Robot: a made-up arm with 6 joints. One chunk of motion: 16 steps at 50 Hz.
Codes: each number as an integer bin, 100 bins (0 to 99) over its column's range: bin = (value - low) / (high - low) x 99, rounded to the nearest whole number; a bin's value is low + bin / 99 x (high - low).
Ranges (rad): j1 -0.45..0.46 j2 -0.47..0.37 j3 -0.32..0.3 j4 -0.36..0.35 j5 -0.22..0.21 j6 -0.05..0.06
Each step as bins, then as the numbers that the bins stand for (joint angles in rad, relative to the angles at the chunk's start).
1 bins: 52 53 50 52 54 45
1 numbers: 0.0280 -0.0203 -0.0069 0.0129 0.0145 0.0000
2 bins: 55 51 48 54 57 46
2 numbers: 0.0556 -0.0373 -0.0194 0.0273 0.0276 0.0011
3 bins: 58 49 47 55 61 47
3 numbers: 0.0831 -0.0542 -0.0257 0.0344 0.0449 0.0022
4 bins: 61 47 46 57 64 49
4 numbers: 0.1107 -0.0712 -0.0319 0.0488 0.0580 0.0044
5 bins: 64 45 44 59 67 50
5 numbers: 0.1383 -0.0882 -0.0444 0.0631 0.0710 0.0056
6 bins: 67 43 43 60 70 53
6 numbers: 0.1659 -0.1052 -0.0507 0.0703 0.0840 0.0089
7 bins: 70 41 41 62 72 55
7 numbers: 0.1934 -0.1221 -0.0632 0.0846 0.0927 0.0111
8 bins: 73 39 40 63 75 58
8 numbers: 0.2210 -0.1391 -0.0695 0.0918 0.1058 0.0144
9 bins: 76 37 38 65 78 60
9 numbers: 0.2486 -0.1561 -0.0820 0.1062 0.1188 0.0167
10 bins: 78 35 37 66 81 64
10 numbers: 0.2670 -0.1730 -0.0883 0.1133 0.1318 0.0211
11 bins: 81 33 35 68 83 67
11 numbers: 0.2945 -0.1900 -0.1008 0.1277 0.1405 0.0244
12 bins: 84 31 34 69 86 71
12 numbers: 0.3221 -0.2070 -0.1071 0.1348 0.1535 0.0289
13 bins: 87 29 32 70 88 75
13 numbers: 0.3497 -0.2239 -0.1196 0.1420 0.1622 0.0333
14 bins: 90 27 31 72 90 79
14 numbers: 0.3773 -0.2409 -0.1259 0.1564 0.1709 0.0378
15 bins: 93 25 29 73 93 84
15 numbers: 0.4048 -0.2579 -0.1384 0.1635 0.1839 0.0433
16 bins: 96 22 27 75 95 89
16 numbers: 0.4324 -0.2833 -0.1509 0.1779 0.1926 0.0489
